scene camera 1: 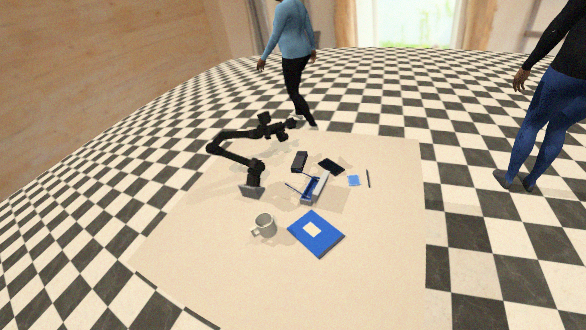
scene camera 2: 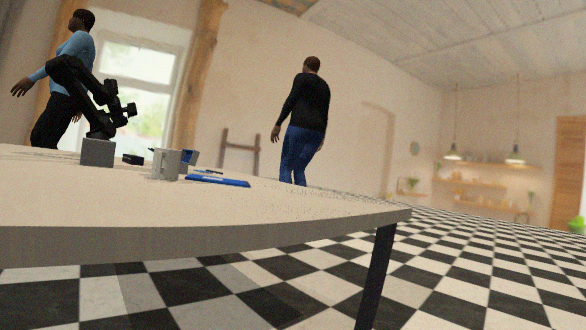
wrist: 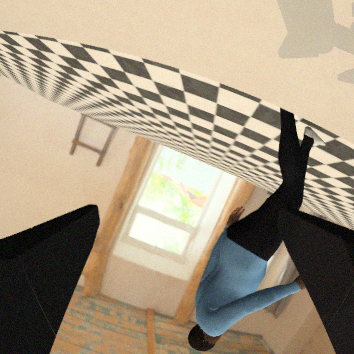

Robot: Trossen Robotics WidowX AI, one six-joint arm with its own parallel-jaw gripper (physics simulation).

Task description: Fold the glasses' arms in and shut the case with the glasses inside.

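Places are measured from the arm's base along level axes (x ahead, y left, z up), in metres.
Pixels of known places: gripper, between the fingertips: (wrist: 190, 215); arm's base, origin of its link: (scene camera 1: 252, 185) (scene camera 2: 98, 151).
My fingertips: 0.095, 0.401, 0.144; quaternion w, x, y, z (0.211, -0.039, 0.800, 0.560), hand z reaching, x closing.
Note:
For each thing: its top centre in the pictures, then the offset to it from my fingertips, as dx, dy, dz. "*": a spot on its surface instead.
- glasses case, a spot on its surface: (scene camera 2: 184, 169) (scene camera 1: 308, 203) * +0.217, -0.433, -0.171
- dark box, centre of its top: (scene camera 2: 133, 155) (scene camera 1: 299, 159) +0.071, -0.136, -0.155
- black phone, centre of its top: (scene camera 1: 331, 166) +0.257, -0.138, -0.182
- blue cloth, centre of its top: (scene camera 1: 353, 179) +0.398, -0.224, -0.185
- pen, centre of its top: (scene camera 1: 368, 176) +0.470, -0.196, -0.181
- mug, a spot on its surface: (scene camera 2: 167, 164) * +0.078, -0.651, -0.146
- blue book, centre of its top: (scene camera 2: 218, 179) (scene camera 1: 315, 232) +0.290, -0.572, -0.182
The glasses case (scene camera 1: 306, 201) (scene camera 2: 184, 169) stands open on the table, its blue-lined lid (scene camera 1: 323, 181) (scene camera 2: 189, 156) raised along the right side in scene camera 1. The blue glasses (scene camera 1: 293, 189) lie in the case with both arms unfolded, sticking out over its left side. Finer detail of the glasses is too small to tell. My gripper (scene camera 1: 287, 129) (scene camera 2: 127, 115) (wrist: 190, 215) is open and empty, raised high over the far part of the table, beyond the case and apart from it. The case and glasses do not show in the wrist view.
A dark box (scene camera 1: 299, 161) (scene camera 2: 133, 159) and a black phone (scene camera 1: 331, 166) lie beyond the case; a blue cloth (scene camera 1: 354, 180) and pen (scene camera 1: 368, 178) lie right of it. A mug (scene camera 1: 266, 225) (scene camera 2: 167, 164) and blue book (scene camera 1: 324, 244) (scene camera 2: 217, 180) are nearer. Two people stand beyond the table.

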